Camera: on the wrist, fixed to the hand. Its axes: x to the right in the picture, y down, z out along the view.
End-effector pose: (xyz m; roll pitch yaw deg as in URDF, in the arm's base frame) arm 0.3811 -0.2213 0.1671 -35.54 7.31 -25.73
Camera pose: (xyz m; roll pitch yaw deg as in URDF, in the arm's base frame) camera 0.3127 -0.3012 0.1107 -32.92 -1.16 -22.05
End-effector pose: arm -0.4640 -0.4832 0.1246 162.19 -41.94 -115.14
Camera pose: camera -0.3617 -0.4505 0.1766 165.29 -32.75 -116.25
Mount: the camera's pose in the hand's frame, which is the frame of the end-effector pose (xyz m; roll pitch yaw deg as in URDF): -0.0196 -0.0482 -0.1074 2.57 -9.03 -1.93
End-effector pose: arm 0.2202 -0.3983 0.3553 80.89 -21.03 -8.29
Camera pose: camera 0.2392 -0.3016 0.2880 86.79 -20.29 -18.13
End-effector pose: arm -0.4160 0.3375 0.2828 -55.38 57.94 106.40
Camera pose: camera -0.2969 0.3428 0.2881 -44.78 50.77 116.44
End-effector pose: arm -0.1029 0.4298 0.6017 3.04 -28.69 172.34
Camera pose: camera -0.1324 0.4766 0.4960 7.10 -37.57 169.34
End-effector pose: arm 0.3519 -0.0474 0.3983 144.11 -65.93 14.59
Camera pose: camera 0.2666 0.0358 0.4044 152.63 -57.29 7.67
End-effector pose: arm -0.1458 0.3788 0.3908 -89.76 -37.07 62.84
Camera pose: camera -0.0703 0.2902 0.4171 -94.43 -38.47 74.39
